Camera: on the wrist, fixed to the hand. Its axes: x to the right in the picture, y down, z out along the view.
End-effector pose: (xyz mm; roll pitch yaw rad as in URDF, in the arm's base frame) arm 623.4 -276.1 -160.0 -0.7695 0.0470 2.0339
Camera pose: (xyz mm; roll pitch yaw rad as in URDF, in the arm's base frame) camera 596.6 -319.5 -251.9 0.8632 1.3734 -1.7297
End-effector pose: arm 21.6 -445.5 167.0 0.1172 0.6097 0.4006
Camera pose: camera -47.5 -366.7 159.2 0.6489 0.3833 2.4164
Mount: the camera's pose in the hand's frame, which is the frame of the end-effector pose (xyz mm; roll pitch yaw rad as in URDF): -22.5 95.9 -36.7 0.0106 0.6808 1.7169
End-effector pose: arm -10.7 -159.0 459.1 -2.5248 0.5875 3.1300
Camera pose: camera 23.3 -59.9 450.3 2.4797 -0.1202 1.5027
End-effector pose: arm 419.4 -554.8 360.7 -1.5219 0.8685 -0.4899
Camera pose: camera 325.8 -541.1 314.8 1.9286 0.4440 -2.9179
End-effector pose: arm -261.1 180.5 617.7 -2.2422 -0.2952 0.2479
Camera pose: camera -245.5 93.3 561.2 -2.9460 0.2364 -1.3713
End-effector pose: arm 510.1 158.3 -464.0 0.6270 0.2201 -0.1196
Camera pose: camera 505.9 258.7 -433.2 0.1437 0.0325 1.5748
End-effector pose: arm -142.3 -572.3 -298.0 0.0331 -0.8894 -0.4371
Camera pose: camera -90.5 -489.4 -336.6 -1.0507 0.4871 0.6670
